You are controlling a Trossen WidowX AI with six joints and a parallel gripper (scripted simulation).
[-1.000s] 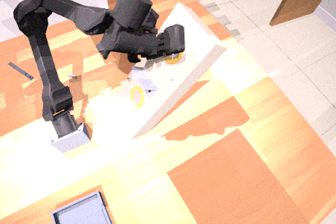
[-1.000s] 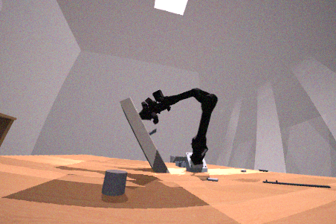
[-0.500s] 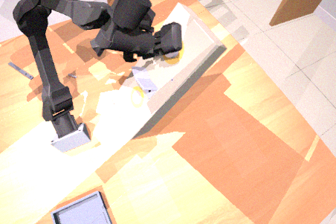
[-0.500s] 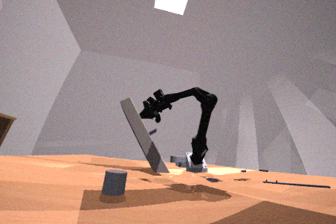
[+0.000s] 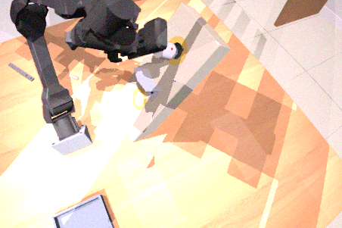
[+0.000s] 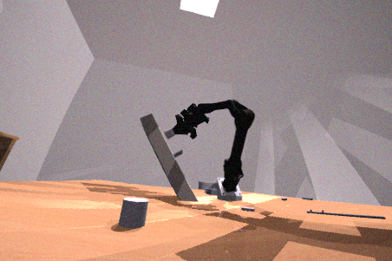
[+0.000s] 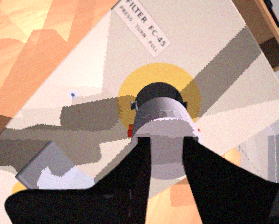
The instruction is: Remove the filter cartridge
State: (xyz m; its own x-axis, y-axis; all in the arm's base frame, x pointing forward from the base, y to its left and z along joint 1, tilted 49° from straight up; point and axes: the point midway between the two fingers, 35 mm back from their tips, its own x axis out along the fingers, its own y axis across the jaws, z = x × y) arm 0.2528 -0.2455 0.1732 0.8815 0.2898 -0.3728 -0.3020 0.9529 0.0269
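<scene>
The grey tray lies 400 mm behind my gripper tip, 240 mm to the right of it and 300 mm below it. Round my gripper tip: small pale pin 230 mm behind, 300 mm to the left, 300 mm below; then pale round filter cartridge 10 mm ahead, 10 mm below.
</scene>
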